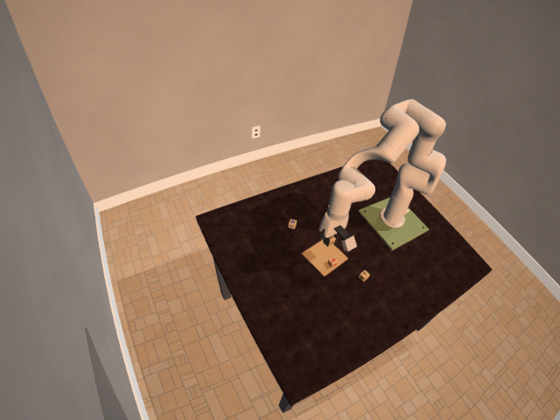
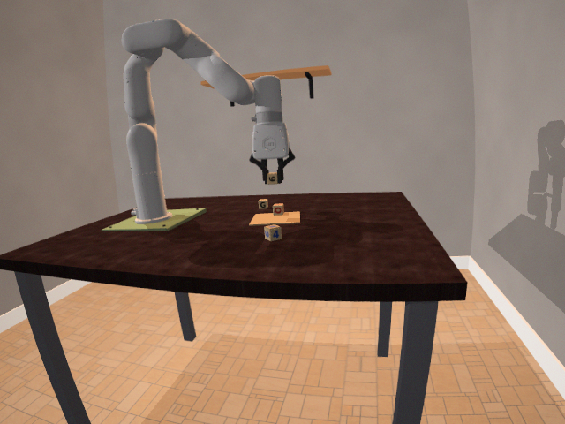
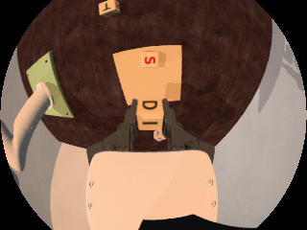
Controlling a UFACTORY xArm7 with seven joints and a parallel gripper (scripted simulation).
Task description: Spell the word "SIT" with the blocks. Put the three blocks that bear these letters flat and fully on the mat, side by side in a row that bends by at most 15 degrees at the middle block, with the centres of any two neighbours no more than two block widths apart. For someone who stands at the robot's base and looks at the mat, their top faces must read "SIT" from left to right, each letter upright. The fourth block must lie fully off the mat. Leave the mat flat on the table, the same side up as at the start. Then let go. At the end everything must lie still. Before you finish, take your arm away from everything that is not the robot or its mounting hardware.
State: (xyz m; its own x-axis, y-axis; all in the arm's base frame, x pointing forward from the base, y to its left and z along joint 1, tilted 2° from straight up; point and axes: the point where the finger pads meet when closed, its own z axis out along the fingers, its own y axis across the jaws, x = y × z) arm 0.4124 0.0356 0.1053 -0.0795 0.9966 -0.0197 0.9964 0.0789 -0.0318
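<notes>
The tan mat is 12 cm below my hand.
</notes>
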